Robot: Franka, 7 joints.
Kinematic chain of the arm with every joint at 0, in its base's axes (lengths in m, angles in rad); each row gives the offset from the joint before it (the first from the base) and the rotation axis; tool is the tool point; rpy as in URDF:
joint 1: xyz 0 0 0.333 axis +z
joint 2: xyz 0 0 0 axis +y
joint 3: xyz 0 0 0.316 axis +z
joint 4: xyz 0.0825 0 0 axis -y
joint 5: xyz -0.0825 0 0.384 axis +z
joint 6: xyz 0 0 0 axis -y
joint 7: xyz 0.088 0 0 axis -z
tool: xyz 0 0 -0.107 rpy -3.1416 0 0
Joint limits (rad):
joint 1: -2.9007..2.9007
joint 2: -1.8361..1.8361
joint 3: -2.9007..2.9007
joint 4: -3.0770..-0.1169
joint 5: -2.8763..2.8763
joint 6: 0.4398..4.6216
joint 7: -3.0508..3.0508
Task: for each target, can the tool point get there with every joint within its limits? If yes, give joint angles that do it. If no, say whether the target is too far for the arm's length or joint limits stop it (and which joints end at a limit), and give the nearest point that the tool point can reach.
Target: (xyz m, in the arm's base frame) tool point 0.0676 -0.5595 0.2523
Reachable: yes | joints -2.2448 0.5931 0.9269 -1.9358 -0.6893 1.7544 -0.0660
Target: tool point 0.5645 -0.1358 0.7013
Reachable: yes | joints 1.3854 0.2374 -1.6409 -1.6412 1.7325 3.0275 -0.9607
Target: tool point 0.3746 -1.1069 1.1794
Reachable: no: too far | nearest point 0.2227 -0.6581 0.8362 | short by 0.585 m
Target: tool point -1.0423 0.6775 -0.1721
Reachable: no: too far | nearest point -0.6664 0.4332 0.0101 | short by 0.484 m
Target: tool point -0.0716 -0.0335 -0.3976
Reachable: no: joint limits stop it (at a limit: joint 2) | nearest point -0.0938 -0.0439 -0.3294 | short by 0.072 m
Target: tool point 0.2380 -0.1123 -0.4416
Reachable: no: joint limits stop it (at a limit: joint 2) | nearest point 0.2404 -0.1134 -0.3605 | short by 0.081 m
